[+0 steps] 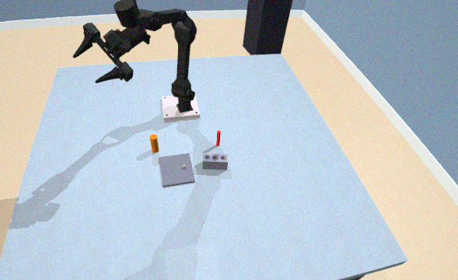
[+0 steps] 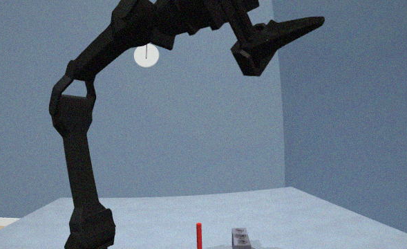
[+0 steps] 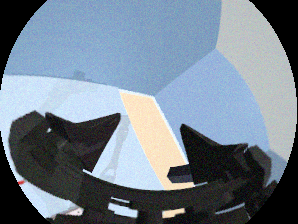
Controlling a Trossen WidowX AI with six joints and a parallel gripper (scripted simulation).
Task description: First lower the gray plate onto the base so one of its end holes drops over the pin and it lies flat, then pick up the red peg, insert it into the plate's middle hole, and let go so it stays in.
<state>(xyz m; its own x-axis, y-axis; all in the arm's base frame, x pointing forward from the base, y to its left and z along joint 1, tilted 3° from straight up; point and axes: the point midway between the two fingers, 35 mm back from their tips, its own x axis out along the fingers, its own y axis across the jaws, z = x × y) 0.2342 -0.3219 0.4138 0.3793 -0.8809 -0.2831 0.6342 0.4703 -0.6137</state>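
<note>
Right now my gripper tip is 400 mm above the plate, 360 mm to the right of it and 130 mm short of it. The rest, counted from my gripper tip: gray square base 430 mm below, 230 mm to the left, 100 mm ahead.
</note>
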